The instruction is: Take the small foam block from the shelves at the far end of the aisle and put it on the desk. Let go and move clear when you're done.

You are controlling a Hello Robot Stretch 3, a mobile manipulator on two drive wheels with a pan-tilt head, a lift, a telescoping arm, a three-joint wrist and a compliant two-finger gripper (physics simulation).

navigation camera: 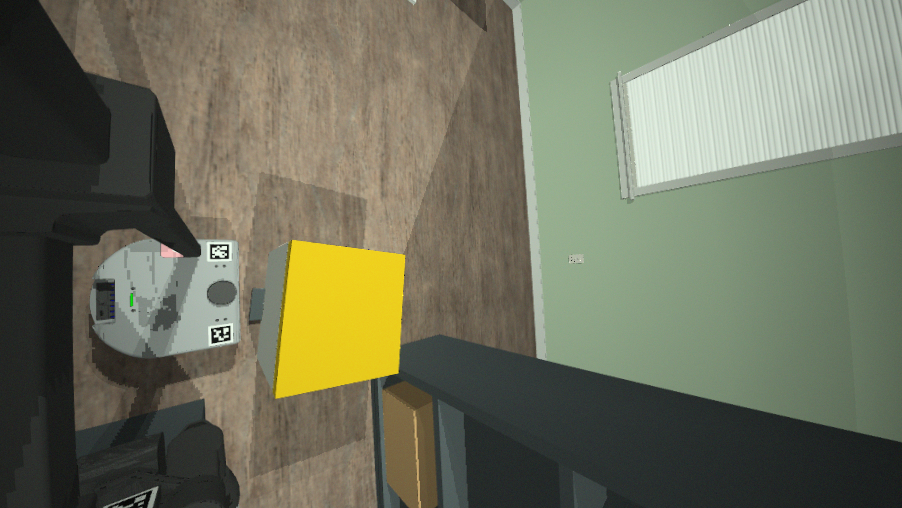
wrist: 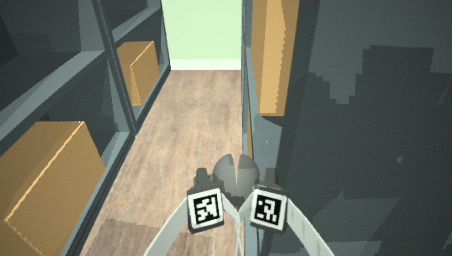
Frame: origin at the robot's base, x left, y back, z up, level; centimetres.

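Where they show: gripper, between the fingertips: (wrist: 235, 173); robot's base, origin of its link: (navigation camera: 221, 290).
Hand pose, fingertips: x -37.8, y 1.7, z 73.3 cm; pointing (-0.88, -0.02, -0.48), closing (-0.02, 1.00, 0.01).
Each offset is from my fingertips to the centre of the thing.
My gripper (wrist: 235, 173) is shut, its two rounded fingertips almost touching, with no object between them. It points down an aisle between shelf units. In the navigation view part of my dark wrist shows at the bottom left, and the fingertips are out of view. The small foam block and the desk do not show in either view. A dark shelf unit (navigation camera: 568, 403) (wrist: 350, 150) stands close on the right of the aisle; I cannot tell which shelves the block belongs to.
Brown boxes @[dy -73.9, dx -37.1, dz -52.2 cm] (navigation camera: 410, 441) (wrist: 45, 170) sit on the shelves, including one farther along on the left (wrist: 140, 75). A yellow-faced box shape @[dy -30.2, dx +29.6, dz -50.8 cm] (navigation camera: 340, 315) stands beside my round-backed base (navigation camera: 183, 296). A green wall (navigation camera: 587, 315) (wrist: 202, 30) closes the aisle's far end.
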